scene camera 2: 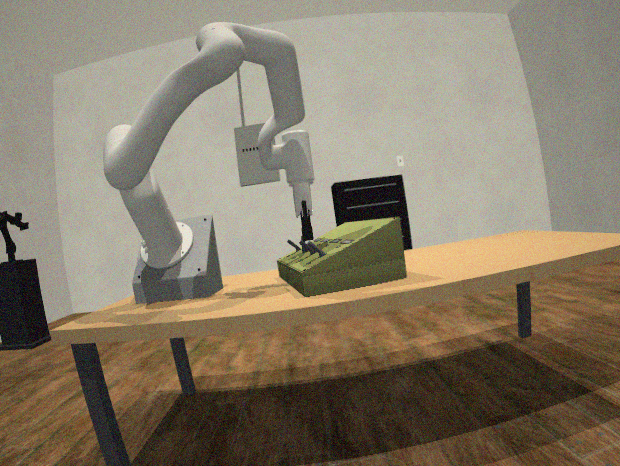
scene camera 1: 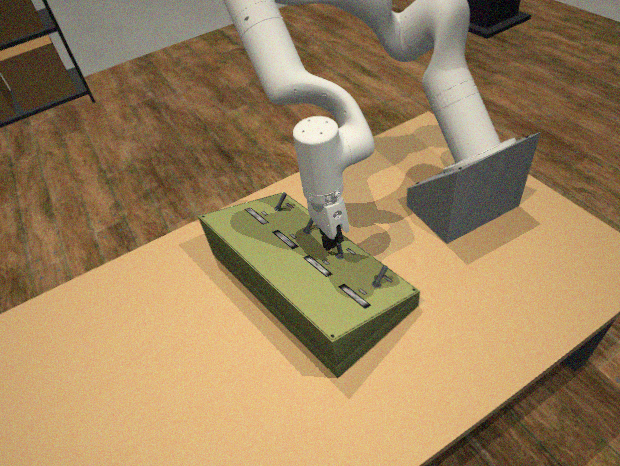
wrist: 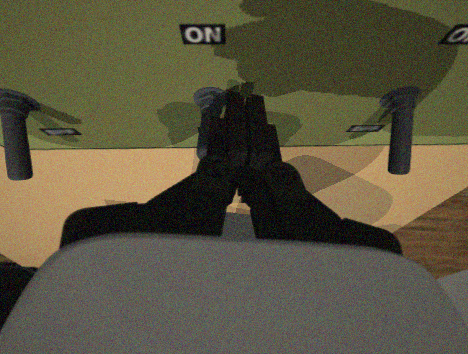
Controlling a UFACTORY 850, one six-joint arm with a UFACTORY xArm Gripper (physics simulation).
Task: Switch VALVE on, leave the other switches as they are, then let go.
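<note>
The green sloped switch panel [scene camera 1: 295, 285] [scene camera 2: 350, 270] carries dark levers in a row, each above a name plate too blurred to read, so I cannot tell which is VALVE. My gripper [scene camera 1: 329, 246] [scene camera 2: 307, 238] [wrist: 239, 118] is shut and empty, its fingertips low over the panel beside the third lever [scene camera 1: 339, 249] [wrist: 205, 122]. In the wrist view they partly cover this lever from the right; contact is unclear. It looks more upright than its neighbours. Its ON label [wrist: 202, 34] lies above its base; its OFF label is hidden. Neighbouring levers [wrist: 17, 142] [wrist: 401, 137] lean toward their OFF labels.
The second lever [scene camera 1: 308, 225] stands close to the gripper on the other side, the first lever [scene camera 1: 281, 201] and the fourth lever [scene camera 1: 380, 276] farther along. The arm's grey base [scene camera 1: 481, 190] [scene camera 2: 177, 285] stands on the wooden table [scene camera 1: 150, 360] behind the panel's low edge.
</note>
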